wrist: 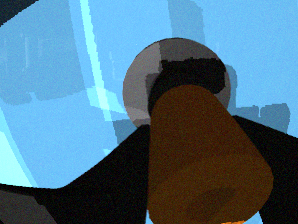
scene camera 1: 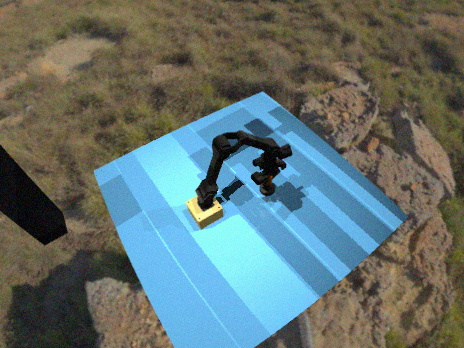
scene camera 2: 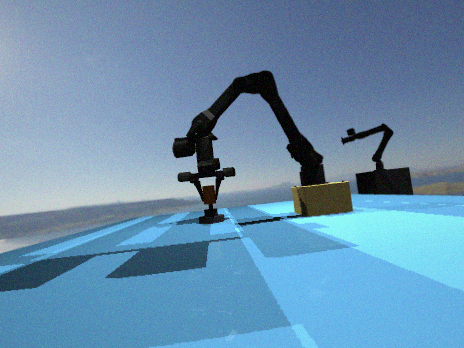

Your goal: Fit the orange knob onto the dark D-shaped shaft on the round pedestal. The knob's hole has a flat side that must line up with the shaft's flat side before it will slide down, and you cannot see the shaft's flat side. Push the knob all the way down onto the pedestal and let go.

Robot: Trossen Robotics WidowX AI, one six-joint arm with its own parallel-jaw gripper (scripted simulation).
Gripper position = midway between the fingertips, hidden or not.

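The gripper point(scene camera 2: 209, 200) is carrying an orange knob point(wrist: 200, 158).
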